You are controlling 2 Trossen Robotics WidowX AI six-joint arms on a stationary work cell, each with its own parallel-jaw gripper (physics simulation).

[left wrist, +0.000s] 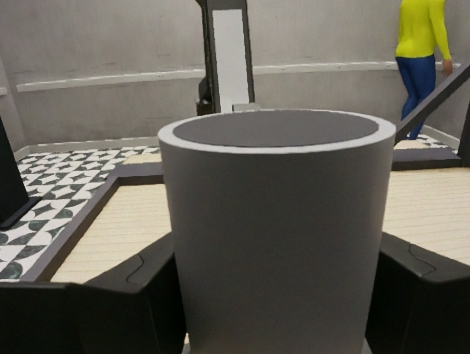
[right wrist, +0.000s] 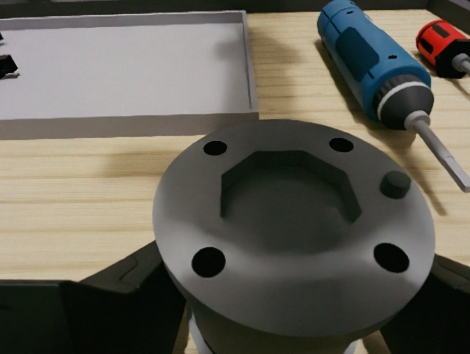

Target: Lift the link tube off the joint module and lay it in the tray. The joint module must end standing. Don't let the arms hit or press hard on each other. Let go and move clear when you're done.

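Frame: origin at the left arm's base, x back, y right, z up, level; centimetres.
Where they show: right gripper, fingertip midpoint: (right wrist: 270,232).
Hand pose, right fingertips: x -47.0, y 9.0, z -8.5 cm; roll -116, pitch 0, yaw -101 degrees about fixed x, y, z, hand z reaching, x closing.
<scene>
Each offset is from my right fingertips to the top centre of the thing. "spot": to the spot under its first point. Level surfaces: height alone.
The grey link tube {dz +20.9, dx -1.7, dy +0.5 cm} (left wrist: 277,200) is upright between the fingers of my left gripper (left wrist: 265,227) in the left wrist view; its lower end is out of view. My right gripper (right wrist: 270,232) is shut on the joint module {dz +4.7, dx -1.8, dy +0.4 cm} (right wrist: 285,295), one finger on each side below its wide round top. That top is bare, with bolt holes, a small pin and a recess; the tube is off it. The module looks upright, its base mostly hidden. The shallow grey tray {dz -0.1, dx +23.2, dy +16.9 cm} (right wrist: 125,125) lies behind the module, at the upper left of the right wrist view.
A blue power driver {dz +2.4, dx +11.9, dy -11.0 cm} (right wrist: 370,60) lies right of the tray, its bit pointing toward the module's right side. A red tool {dz +1.2, dx +13.7, dy -19.4 cm} (right wrist: 442,42) lies at the far right. Small black parts {spot: dz -0.2, dx +20.5, dy +16.6 cm} (right wrist: 7,65) are at the tray's left. A dark frame (left wrist: 135,172) edges the wooden table {dz -1.7 cm} (left wrist: 115,220).
</scene>
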